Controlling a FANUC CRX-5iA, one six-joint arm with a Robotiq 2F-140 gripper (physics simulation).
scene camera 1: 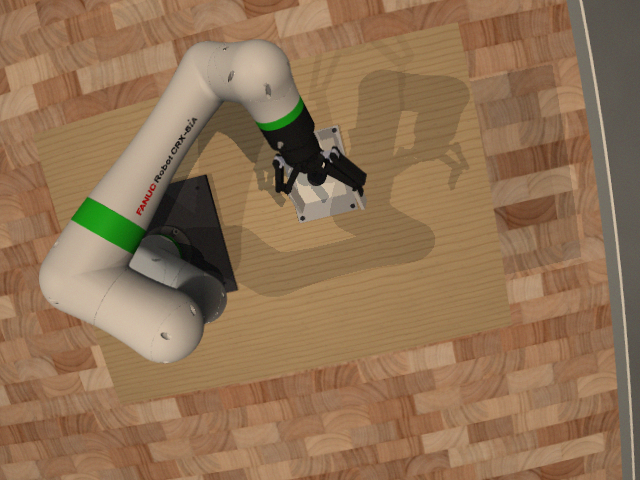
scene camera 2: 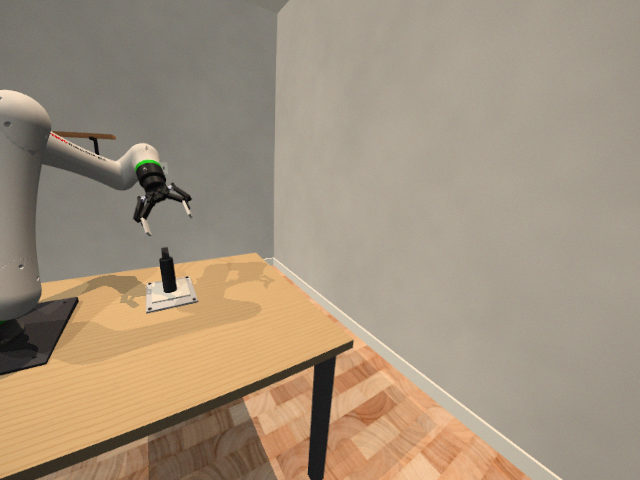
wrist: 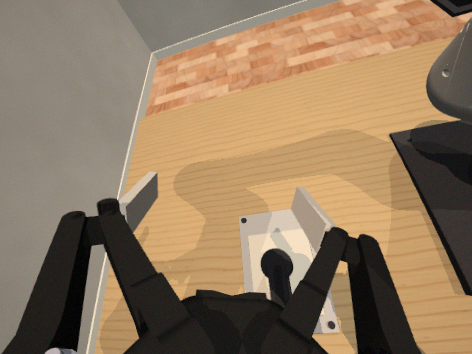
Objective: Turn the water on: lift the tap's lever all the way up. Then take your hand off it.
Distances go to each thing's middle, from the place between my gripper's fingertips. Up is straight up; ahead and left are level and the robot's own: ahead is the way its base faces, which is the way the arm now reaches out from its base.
The black lever (wrist: 276, 265) is 15 cm below my hand, 12 cm to the left of it and 2 cm behind it. From my hand the other things lie so: grey base plate (scene camera 1: 347, 202): 29 cm below, 7 cm to the left, 2 cm behind.
